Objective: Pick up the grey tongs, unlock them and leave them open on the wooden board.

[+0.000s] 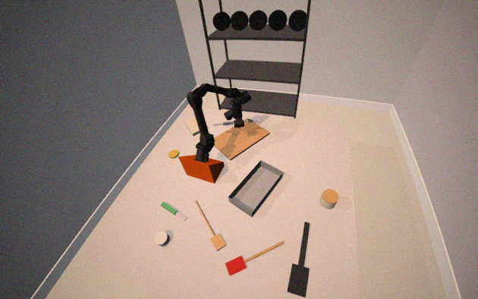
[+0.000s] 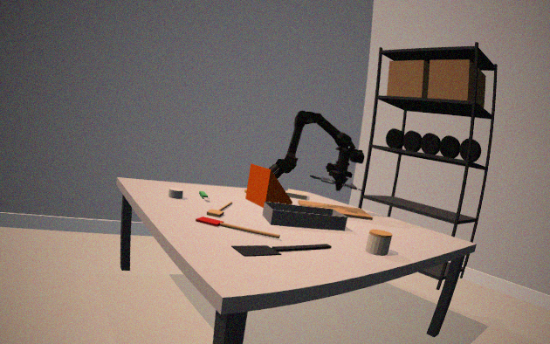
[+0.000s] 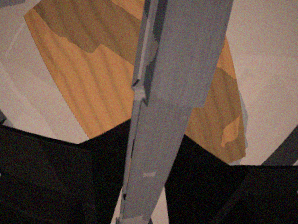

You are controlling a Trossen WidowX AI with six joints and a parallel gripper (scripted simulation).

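The wooden board lies 10 cm below my gripper tip. Round my gripper tip: roasting tin (20 cm ahead, 39 cm to the right, 8 cm below); red spatula (24 cm ahead, 75 cm to the right, 10 cm below); cork-topped jar (58 cm ahead, 40 cm to the right, 7 cm below).
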